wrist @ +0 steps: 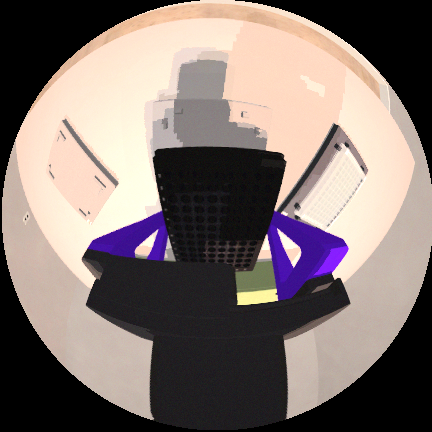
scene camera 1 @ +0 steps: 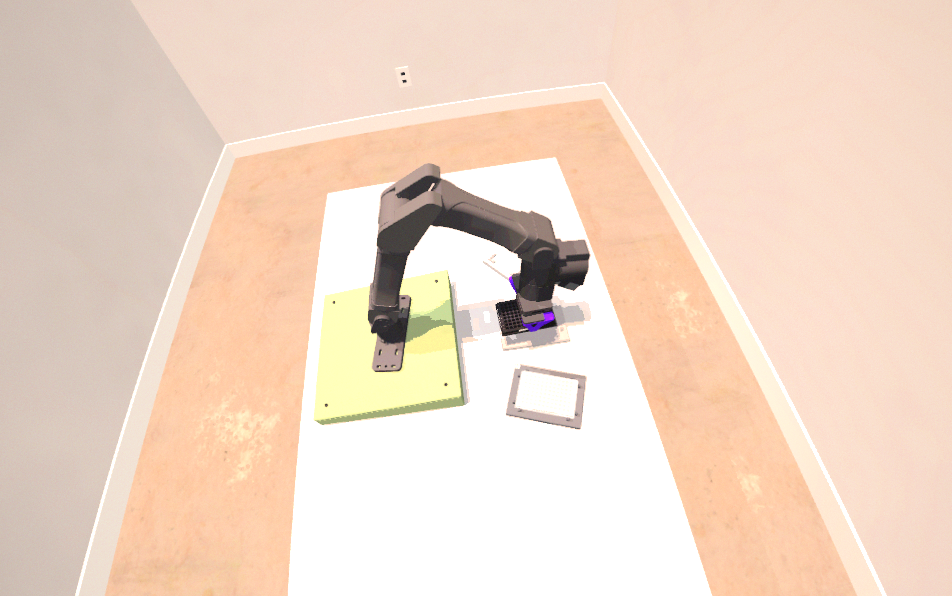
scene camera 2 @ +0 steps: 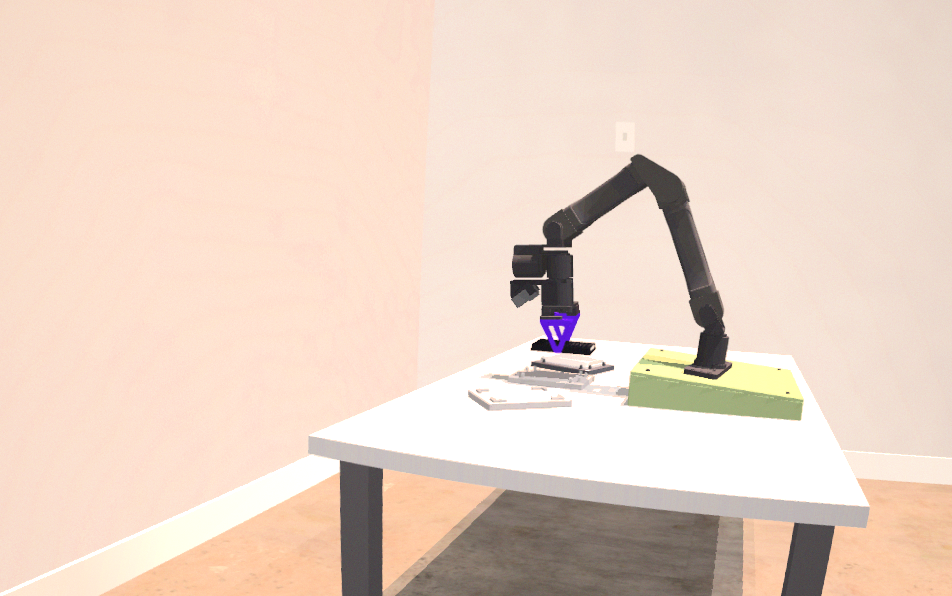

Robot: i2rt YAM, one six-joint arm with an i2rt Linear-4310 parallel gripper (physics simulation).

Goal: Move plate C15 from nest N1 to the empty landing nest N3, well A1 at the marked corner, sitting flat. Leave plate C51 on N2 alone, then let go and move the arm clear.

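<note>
A black well plate [scene camera 1: 509,318] [scene camera 2: 579,347] [wrist: 215,200] is held roughly level in the air. My gripper [scene camera 1: 526,303] [scene camera 2: 558,348] [wrist: 217,214] is shut on it, with a purple finger at each long side. Beneath and beyond it is a pale nest with small posts [scene camera 1: 562,336] [scene camera 2: 551,381] [wrist: 205,125], partly hidden by the plate and shadowed. A second pale nest with corner brackets [scene camera 1: 498,268] [scene camera 2: 519,403] [wrist: 82,170] holds no plate. A white plate [scene camera 1: 548,394] [scene camera 2: 572,361] [wrist: 332,190] sits in a dark-rimmed nest [scene camera 1: 581,400] [wrist: 321,167]. I cannot read the labels or the A1 marks.
The yellow-green base block [scene camera 1: 351,351] [scene camera 2: 709,403] carries the arm, on the arm-base side of the nests. All stand on a white table [scene camera 1: 456,505] [scene camera 2: 597,449]. The arm hides part of the bracketed nest in the first scene view.
</note>
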